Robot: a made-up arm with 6 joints. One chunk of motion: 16 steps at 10 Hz.
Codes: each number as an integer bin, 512 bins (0 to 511) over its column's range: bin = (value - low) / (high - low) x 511, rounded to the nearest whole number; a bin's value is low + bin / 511 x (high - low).
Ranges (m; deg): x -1.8..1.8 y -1.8..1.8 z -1.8..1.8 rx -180..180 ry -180..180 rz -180..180
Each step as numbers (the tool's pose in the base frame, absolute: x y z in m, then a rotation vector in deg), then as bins.
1 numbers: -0.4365 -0.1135 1.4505 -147.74 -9.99 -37.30
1 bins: 194 239 461 46 241 203
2 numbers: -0.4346 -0.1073 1.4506 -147.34 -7.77 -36.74
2 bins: 194 240 461 46 244 203
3 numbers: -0.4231 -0.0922 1.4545 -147.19 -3.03 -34.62
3 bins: 195 242 462 47 251 206
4 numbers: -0.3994 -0.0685 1.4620 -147.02 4.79 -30.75
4 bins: 199 246 463 47 262 212
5 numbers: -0.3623 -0.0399 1.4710 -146.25 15.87 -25.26
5 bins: 204 250 464 48 278 220
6 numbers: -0.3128 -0.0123 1.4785 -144.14 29.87 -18.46
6 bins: 211 254 465 51 298 229
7 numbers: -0.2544 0.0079 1.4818 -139.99 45.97 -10.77
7 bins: 219 257 466 57 321 240
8 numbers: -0.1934 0.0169 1.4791 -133.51 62.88 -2.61
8 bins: 228 258 465 66 345 252
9 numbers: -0.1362 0.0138 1.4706 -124.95 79.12 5.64
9 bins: 236 257 464 78 368 264
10 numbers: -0.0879 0.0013 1.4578 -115.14 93.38 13.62
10 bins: 243 256 462 92 388 275
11 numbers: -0.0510 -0.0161 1.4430 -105.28 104.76 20.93
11 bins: 248 253 460 106 404 285
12 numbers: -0.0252 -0.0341 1.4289 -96.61 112.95 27.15
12 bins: 252 251 458 118 416 294
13 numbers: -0.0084 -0.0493 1.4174 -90.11 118.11 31.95
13 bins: 254 249 457 128 423 301
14 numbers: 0.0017 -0.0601 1.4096 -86.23 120.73 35.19
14 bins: 256 247 456 133 427 305
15 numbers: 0.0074 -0.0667 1.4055 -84.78 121.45 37.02
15 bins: 257 246 455 135 428 308
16 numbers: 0.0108 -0.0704 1.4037 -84.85 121.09 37.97
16 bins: 257 246 455 135 427 309
